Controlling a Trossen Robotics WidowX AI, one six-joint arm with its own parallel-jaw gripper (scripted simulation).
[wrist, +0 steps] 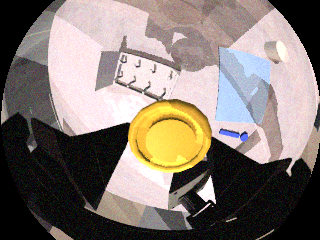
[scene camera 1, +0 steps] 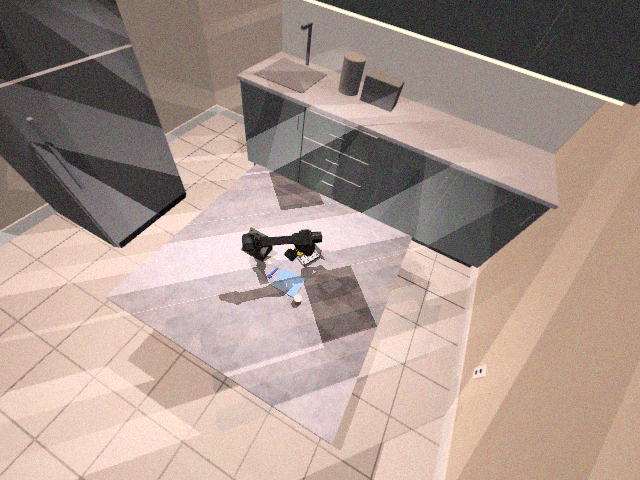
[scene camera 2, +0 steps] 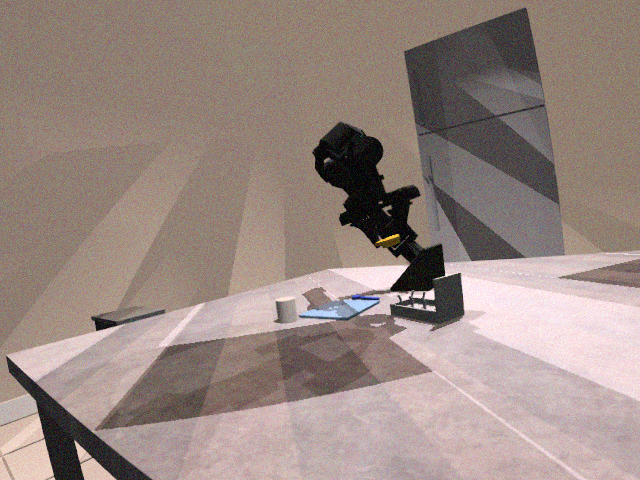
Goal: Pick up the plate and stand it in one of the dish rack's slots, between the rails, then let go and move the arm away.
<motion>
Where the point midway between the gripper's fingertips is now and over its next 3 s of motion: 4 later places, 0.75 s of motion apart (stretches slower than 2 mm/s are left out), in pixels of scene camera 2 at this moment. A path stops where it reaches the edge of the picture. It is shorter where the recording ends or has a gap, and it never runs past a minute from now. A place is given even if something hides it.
My gripper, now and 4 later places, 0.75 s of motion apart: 390, 244; 407, 264; 414, 276; 409, 279; 402, 278
</motion>
